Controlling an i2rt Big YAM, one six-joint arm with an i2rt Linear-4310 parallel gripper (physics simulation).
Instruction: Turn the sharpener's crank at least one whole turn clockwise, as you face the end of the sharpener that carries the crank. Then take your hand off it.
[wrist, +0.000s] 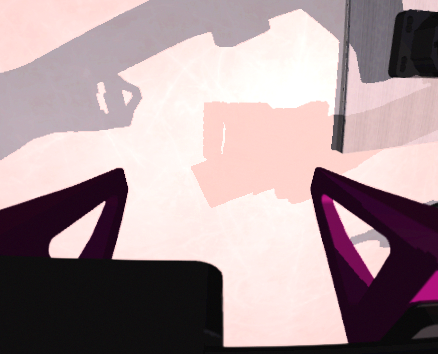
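Seen in the pictures: gripper, between the fingertips: (219, 178); arm's base, origin of its link: (426, 47).
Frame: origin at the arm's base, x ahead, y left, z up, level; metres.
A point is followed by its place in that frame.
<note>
My gripper (219, 178) @[y -0.337, x 0.083, z 0.226 m] is open, with its two dark purple fingers wide apart at the left and right of the wrist view. Between the fingertips I see a pale pinkish surface and no object. I cannot make out the sharpener or its crank in this view. A black housing covers the lower left and hides what lies behind it.
A brushed metal plate (372, 131) @[y -0.071, x 0.121, z 0.004 m] stands out at the upper right, with a dark edge on its left side. A black part (419, 45) @[y -0.041, x 0.001, z 0.029 m] sits on it at the right border. Grey shadows and a pink angular patch fall across the pale surface (165, 210) @[y -0.388, x 0.232, z -0.014 m].
</note>
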